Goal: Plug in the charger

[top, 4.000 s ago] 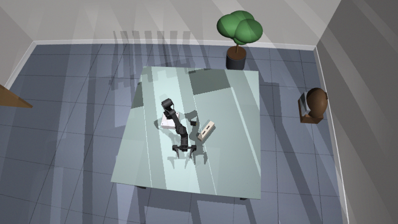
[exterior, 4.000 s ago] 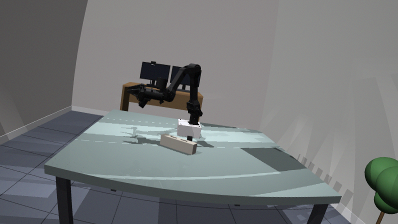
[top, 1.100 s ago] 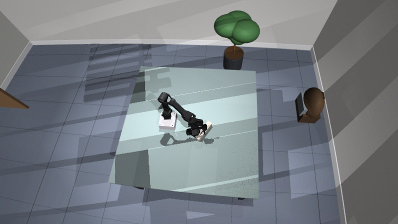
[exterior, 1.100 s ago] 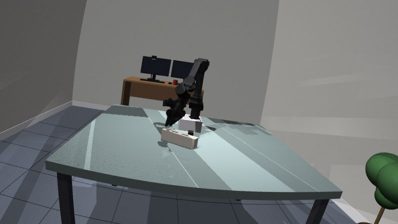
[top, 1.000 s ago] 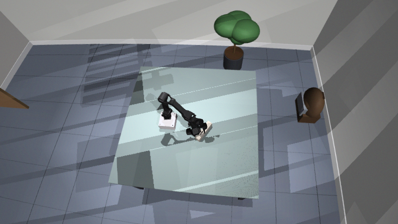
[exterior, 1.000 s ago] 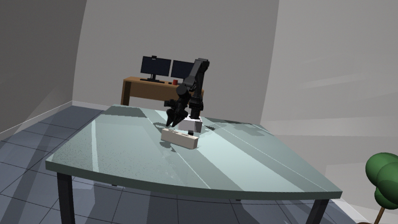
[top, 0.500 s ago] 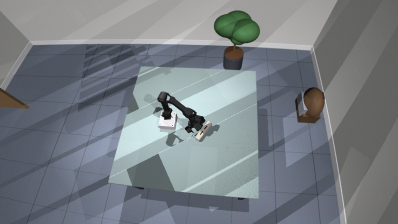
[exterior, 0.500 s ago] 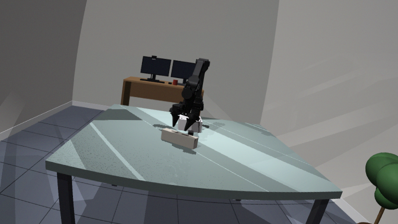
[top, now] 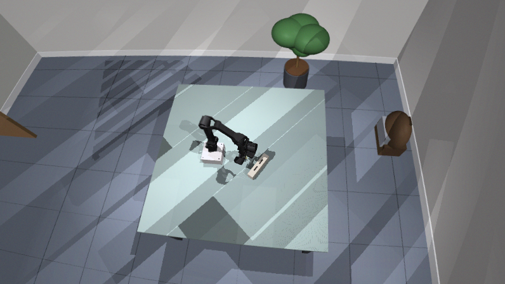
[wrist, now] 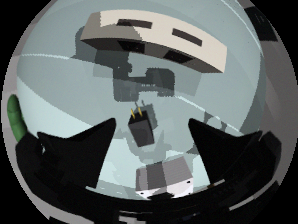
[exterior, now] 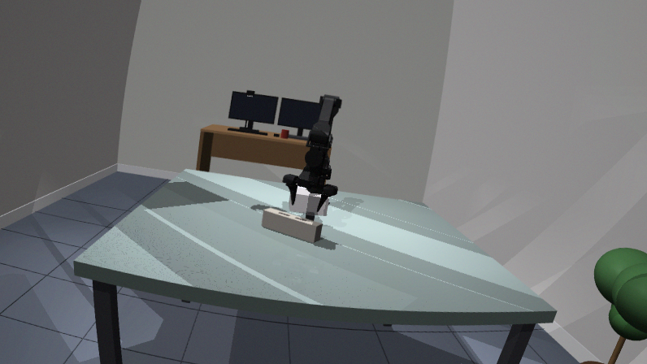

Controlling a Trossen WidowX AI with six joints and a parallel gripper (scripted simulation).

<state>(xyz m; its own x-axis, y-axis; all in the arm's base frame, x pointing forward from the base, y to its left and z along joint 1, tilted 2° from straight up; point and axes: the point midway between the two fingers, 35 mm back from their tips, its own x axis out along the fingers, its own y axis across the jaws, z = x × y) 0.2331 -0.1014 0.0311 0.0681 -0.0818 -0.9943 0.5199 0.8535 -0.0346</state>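
My gripper tip is 10 mm past the two-prong charger, 30 mm to the right of it and 40 mm above it.
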